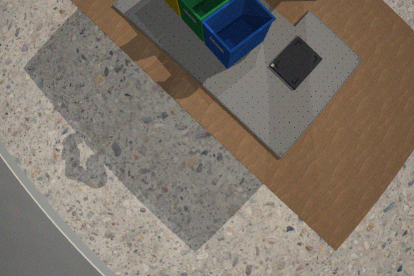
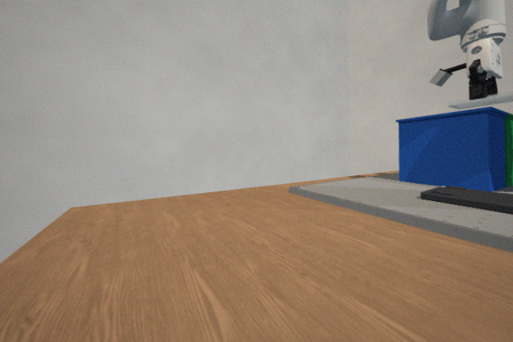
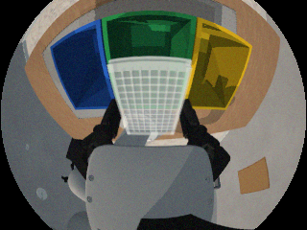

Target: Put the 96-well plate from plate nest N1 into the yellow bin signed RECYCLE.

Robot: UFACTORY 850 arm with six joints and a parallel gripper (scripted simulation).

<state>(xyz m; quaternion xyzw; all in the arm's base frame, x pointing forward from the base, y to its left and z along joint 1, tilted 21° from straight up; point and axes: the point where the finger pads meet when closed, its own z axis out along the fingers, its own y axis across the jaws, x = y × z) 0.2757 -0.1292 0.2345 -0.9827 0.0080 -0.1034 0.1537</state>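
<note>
Now: the yellow bin 4 cm ahead of my hand, 13 cm to the right of it and 15 cm below it. Round my hand: green bin (4 cm ahead, 15 cm below); blue bin (3 cm ahead, 14 cm to the left, 15 cm below); white 96-well plate (1 cm below).
</note>
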